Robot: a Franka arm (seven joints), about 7 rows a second.
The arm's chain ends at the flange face. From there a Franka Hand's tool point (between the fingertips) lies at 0.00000 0.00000 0.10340 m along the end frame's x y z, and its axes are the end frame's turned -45 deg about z.
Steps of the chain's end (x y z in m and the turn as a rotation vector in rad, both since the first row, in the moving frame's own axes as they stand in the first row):
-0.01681 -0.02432 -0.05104 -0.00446 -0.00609 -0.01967
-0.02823 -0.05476 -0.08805 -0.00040 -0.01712 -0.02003
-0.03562 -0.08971 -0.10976 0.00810 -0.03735 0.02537
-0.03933 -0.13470 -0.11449 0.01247 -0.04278 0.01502
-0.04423 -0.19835 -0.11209 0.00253 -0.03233 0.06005
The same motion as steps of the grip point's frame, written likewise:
0.00454 -0.02919 -0.05104 0.00115 -0.00746 -0.01967
0.01747 -0.05989 -0.08807 0.01182 -0.01239 -0.02003
0.03615 -0.09197 -0.10984 0.03214 -0.02068 0.02537
0.06525 -0.12711 -0.11459 0.03907 -0.02143 0.01502
0.10688 -0.17414 -0.11214 0.02465 -0.02107 0.06005

